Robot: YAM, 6 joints.
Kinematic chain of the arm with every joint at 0, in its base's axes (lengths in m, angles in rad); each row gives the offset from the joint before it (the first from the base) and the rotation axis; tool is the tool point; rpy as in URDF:
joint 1: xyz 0 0 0.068 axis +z
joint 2: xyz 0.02 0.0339 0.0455 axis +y
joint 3: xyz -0.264 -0.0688 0 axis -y
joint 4: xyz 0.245 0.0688 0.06 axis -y
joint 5: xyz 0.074 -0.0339 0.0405 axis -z
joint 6: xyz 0.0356 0 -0.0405 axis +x
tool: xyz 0 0 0 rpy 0 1.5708 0
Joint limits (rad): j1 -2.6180..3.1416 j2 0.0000..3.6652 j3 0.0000..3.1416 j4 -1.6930..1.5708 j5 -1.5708..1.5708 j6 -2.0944..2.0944
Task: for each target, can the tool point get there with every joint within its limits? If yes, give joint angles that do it. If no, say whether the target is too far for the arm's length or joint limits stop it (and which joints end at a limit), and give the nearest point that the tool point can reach.
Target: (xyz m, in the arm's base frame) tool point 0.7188 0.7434 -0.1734
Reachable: no: too far | nearest point 0.4325 0.4473 -0.0569 | short by 0.428 m
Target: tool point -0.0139 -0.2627 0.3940
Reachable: yes | joints -1.6811 1.1290 1.0422 0.1180 -0.4372 -0.6082
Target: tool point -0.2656 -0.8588 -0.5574
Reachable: no: too far | nearest point -0.1558 -0.5037 -0.2494 | short by 0.483 m
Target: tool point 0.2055 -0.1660 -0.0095
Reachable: yes | joints -0.7733 2.2771 0.4756 0.9996 -0.7678 1.2476
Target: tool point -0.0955 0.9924 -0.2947
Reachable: no: too far | nearest point -0.0572 0.5947 -0.1278 | short by 0.433 m
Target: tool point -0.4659 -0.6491 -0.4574
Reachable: no: too far | nearest point -0.3099 -0.4318 -0.2441 | short by 0.342 m
